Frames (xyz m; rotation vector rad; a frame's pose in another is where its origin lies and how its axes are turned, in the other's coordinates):
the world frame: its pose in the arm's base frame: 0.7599 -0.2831 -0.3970 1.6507 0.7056 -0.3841
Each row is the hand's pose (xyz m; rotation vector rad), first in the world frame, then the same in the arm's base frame.
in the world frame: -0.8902 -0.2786 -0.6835 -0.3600 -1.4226 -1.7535
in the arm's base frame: -0.1842 0.1919 0.0723 -0.2468 0.7674 -2.1480
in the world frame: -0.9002 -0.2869 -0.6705 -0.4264 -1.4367 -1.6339
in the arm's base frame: -0.1953 0.1776 0.0694 -0.2062 0.6975 -2.0579
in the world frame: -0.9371 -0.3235 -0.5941 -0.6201 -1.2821 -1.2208
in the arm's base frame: -0.2365 0.0977 0.0480 0.0200 0.6065 -1.6698
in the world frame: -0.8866 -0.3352 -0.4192 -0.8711 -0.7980 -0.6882
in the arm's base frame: -0.1823 -0.0591 -0.0279 0.3217 0.6535 -0.9853
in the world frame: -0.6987 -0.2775 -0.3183 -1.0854 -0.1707 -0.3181
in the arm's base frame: 0.0105 -0.1173 -0.1188 0.4781 0.8355 -0.2755
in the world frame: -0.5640 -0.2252 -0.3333 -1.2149 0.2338 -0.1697
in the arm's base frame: 0.1440 -0.0751 -0.1576 0.4796 0.9796 0.1446
